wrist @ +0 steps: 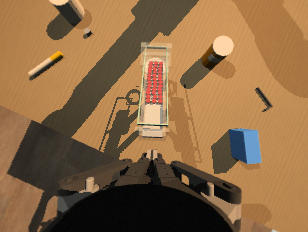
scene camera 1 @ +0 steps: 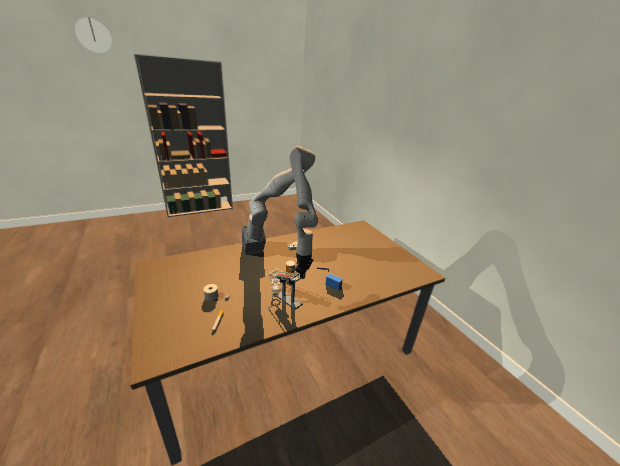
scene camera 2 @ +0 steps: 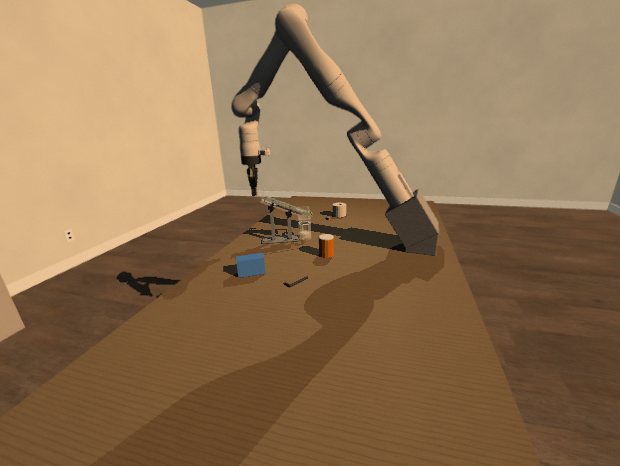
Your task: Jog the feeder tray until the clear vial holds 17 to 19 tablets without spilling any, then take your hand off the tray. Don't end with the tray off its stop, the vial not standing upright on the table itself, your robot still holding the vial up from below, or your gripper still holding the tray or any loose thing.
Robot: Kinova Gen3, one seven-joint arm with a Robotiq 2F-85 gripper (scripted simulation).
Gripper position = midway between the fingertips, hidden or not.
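Note:
The gripper (wrist: 152, 156), visible. Blue block (wrist: 245, 147), visible too.

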